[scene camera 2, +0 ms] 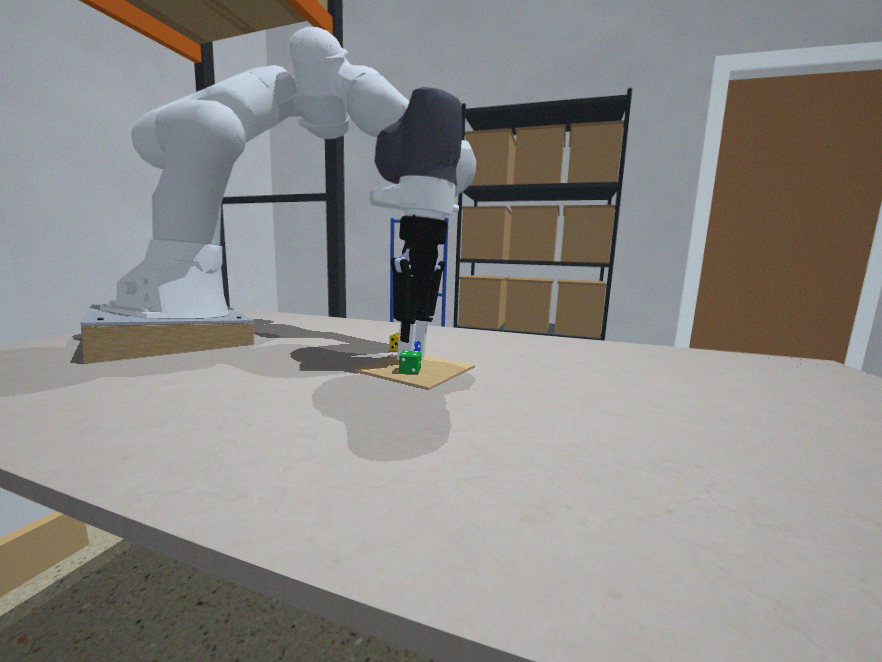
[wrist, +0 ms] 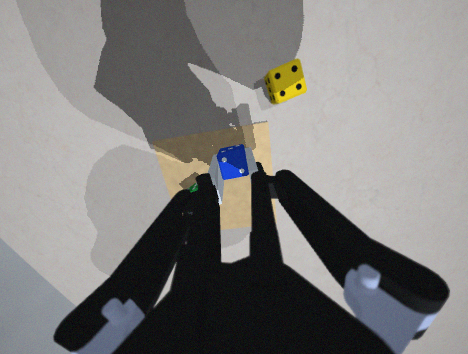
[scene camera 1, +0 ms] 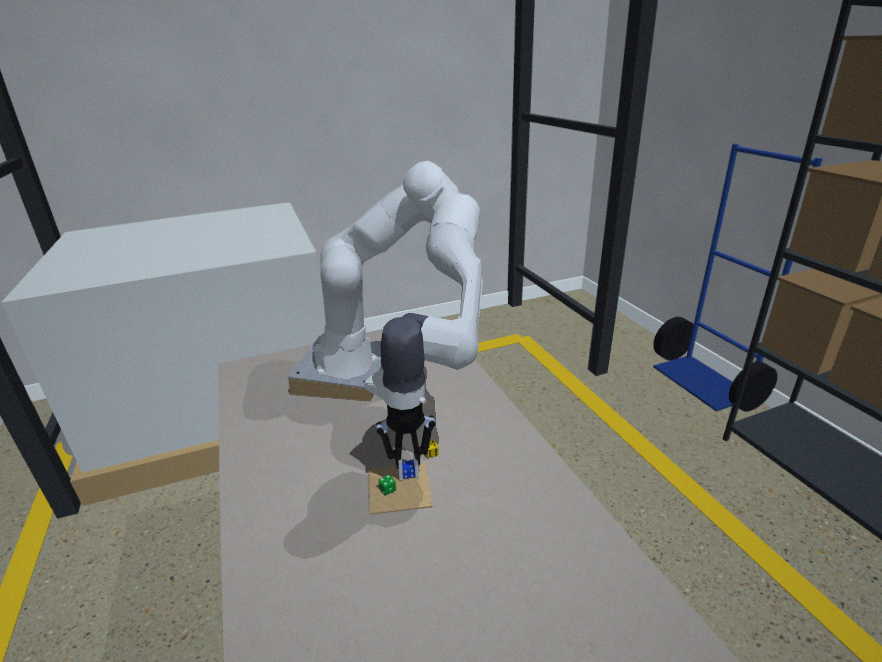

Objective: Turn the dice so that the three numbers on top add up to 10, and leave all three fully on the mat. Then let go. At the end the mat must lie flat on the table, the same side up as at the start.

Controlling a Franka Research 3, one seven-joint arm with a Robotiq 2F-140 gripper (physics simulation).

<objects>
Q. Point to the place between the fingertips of the gripper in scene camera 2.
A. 410, 358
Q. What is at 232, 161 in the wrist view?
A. A blue die.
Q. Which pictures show the tan mat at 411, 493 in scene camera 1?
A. Scene camera 2, the wrist view and scene camera 1: all of them.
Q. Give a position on a tan mat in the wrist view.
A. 182, 159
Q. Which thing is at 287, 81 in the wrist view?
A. A yellow die.
</objects>
